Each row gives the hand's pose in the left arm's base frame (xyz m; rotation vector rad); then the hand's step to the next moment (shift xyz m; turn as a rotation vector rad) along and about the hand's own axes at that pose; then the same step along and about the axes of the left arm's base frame.
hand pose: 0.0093 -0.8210 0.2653 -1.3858 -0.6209 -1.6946
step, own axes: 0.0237 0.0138 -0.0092 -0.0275 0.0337 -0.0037
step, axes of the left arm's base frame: 0.0058 -0.0216 0.0184 0.0274 -0.0126 -0.0316
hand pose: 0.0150 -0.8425 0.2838 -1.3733 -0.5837 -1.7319
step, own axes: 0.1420 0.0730 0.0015 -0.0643 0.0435 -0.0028
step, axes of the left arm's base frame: 0.0529 -0.0840 0.1251 0.0381 -0.0056 -0.0675
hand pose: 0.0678 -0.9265 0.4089 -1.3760 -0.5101 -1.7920
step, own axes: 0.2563 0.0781 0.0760 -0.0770 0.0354 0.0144
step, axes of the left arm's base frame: 0.0858 -0.0811 0.2522 0.0433 0.0161 -0.0725
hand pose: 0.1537 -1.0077 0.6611 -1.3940 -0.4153 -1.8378
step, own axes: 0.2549 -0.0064 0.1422 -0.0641 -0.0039 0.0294
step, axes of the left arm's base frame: 0.0650 0.0008 0.2846 0.0229 0.0465 -0.0480
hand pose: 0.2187 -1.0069 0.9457 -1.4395 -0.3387 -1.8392
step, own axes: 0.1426 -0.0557 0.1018 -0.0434 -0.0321 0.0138
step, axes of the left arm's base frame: 0.0230 0.0438 0.1771 -0.0094 0.0476 -0.0275
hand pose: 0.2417 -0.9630 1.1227 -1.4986 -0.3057 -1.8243
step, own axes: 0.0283 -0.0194 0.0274 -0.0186 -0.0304 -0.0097
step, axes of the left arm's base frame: 0.0062 0.0190 0.0391 -0.0268 0.0225 -0.0119
